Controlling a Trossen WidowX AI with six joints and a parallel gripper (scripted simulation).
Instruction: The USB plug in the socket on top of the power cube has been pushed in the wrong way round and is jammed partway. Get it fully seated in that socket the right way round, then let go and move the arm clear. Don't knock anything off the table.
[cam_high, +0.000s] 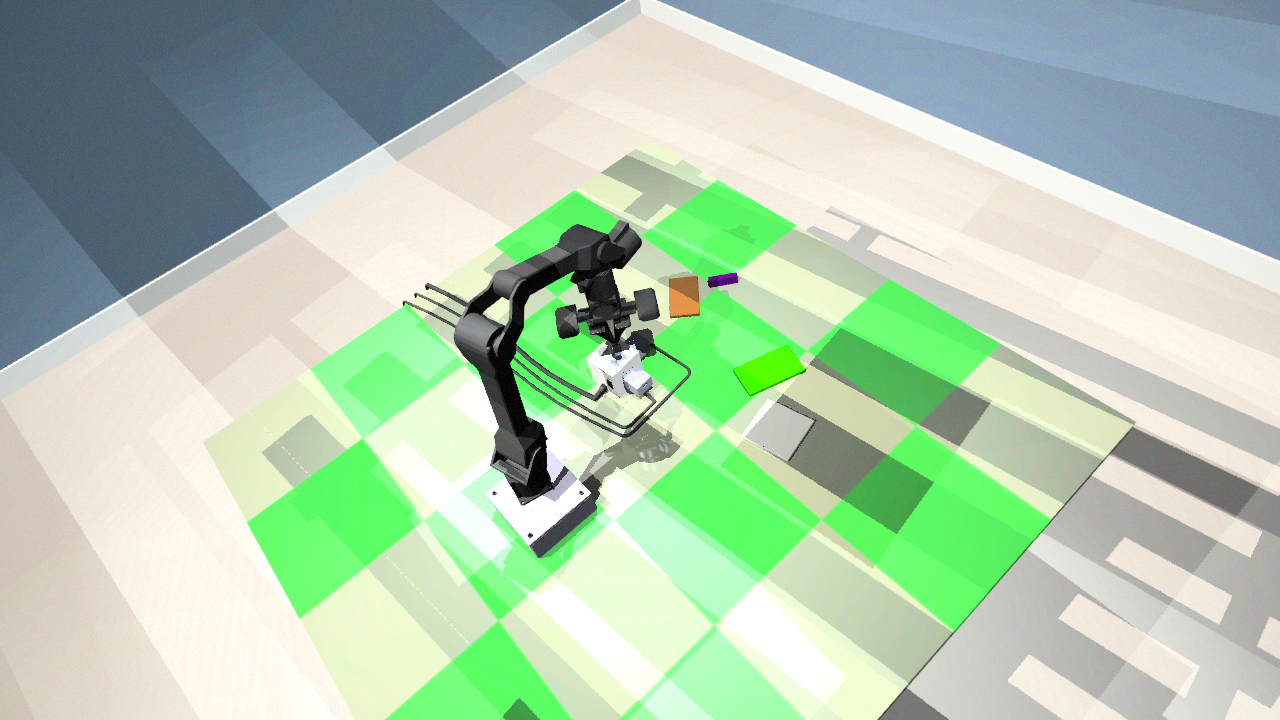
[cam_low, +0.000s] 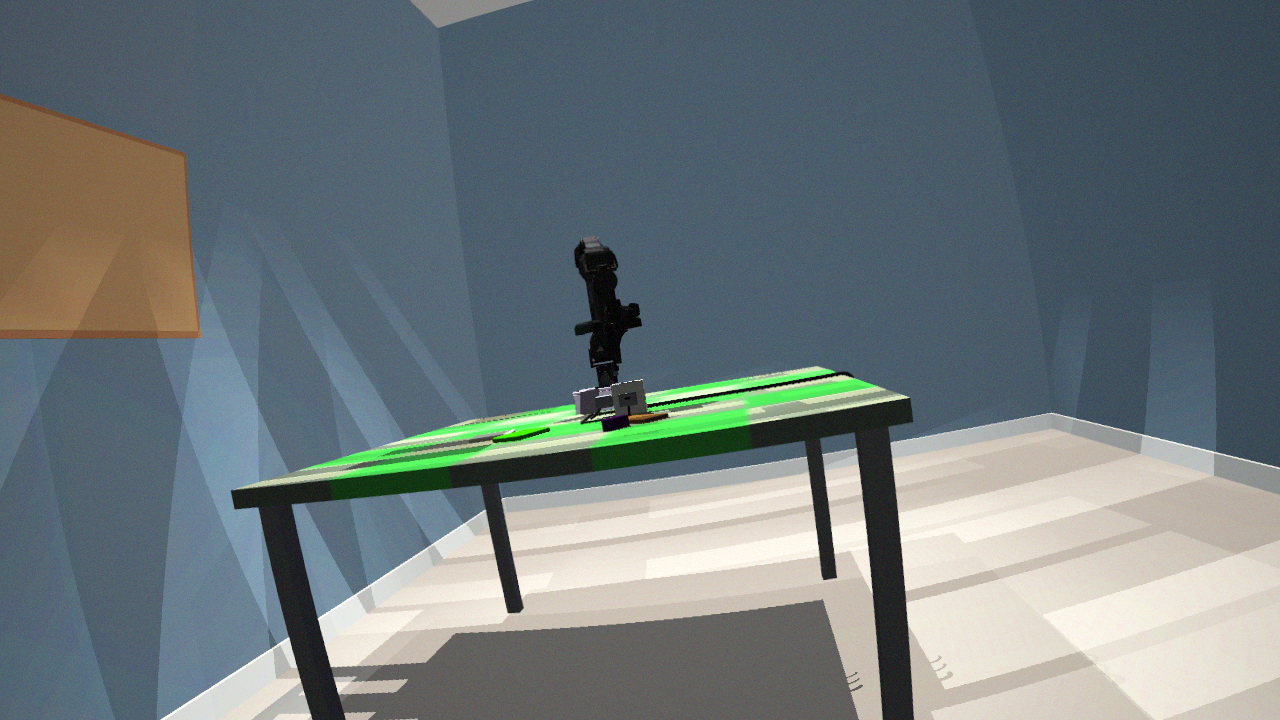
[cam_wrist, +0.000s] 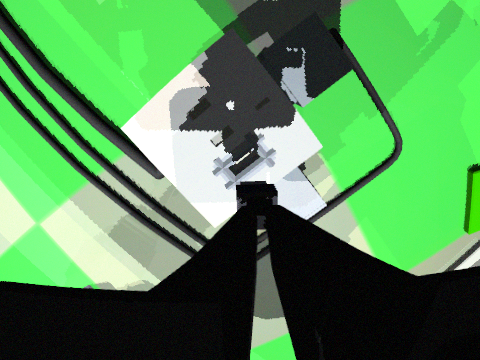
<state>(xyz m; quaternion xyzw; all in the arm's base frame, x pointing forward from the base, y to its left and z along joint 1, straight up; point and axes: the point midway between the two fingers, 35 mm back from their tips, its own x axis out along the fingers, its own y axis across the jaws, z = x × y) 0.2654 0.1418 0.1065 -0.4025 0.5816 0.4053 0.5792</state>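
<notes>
Right now my gripper tip is 20 mm above the dark USB plug. Round my gripper tip: green pad (250 mm ahead, 150 mm to the right, 130 mm below); orange block (210 mm ahead, 120 mm to the left, 130 mm below); metal socket frame (70 mm below).
</notes>
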